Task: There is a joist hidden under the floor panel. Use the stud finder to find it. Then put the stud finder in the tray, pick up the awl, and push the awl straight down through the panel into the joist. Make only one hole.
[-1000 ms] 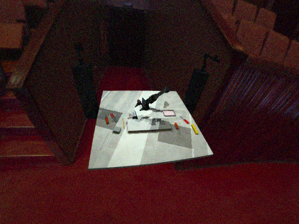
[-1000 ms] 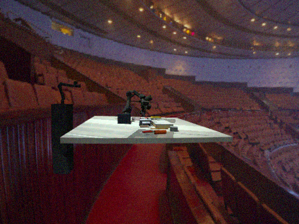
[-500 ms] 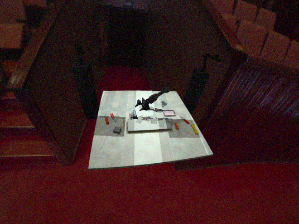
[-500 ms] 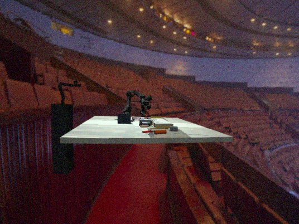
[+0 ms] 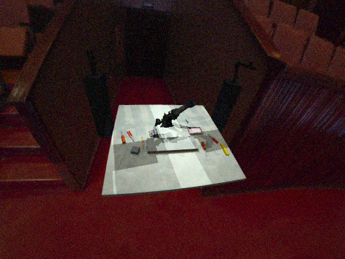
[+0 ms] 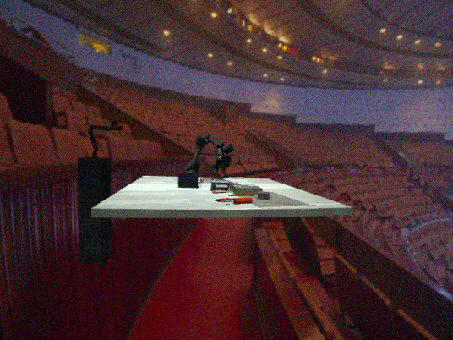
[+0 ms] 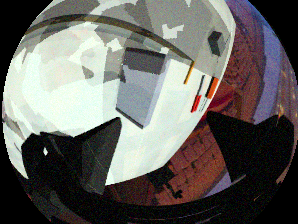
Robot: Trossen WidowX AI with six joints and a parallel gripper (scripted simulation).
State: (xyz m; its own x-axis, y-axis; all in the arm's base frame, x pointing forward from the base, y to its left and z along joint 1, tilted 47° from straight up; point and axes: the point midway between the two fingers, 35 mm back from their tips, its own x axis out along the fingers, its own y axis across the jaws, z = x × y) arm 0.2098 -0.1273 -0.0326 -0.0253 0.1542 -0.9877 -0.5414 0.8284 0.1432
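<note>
My gripper tip is now 90 mm above the stud finder, 40 mm to the left of it and 20 mm short of it. Also, from my gripper tip: tray 460 mm to the left, 100 mm below, 80 mm behind; thin orange tool 150 mm to the right, 130 mm ahead, 110 mm below; grey block 250 mm ahead, 210 mm to the right, 100 mm below.
</note>
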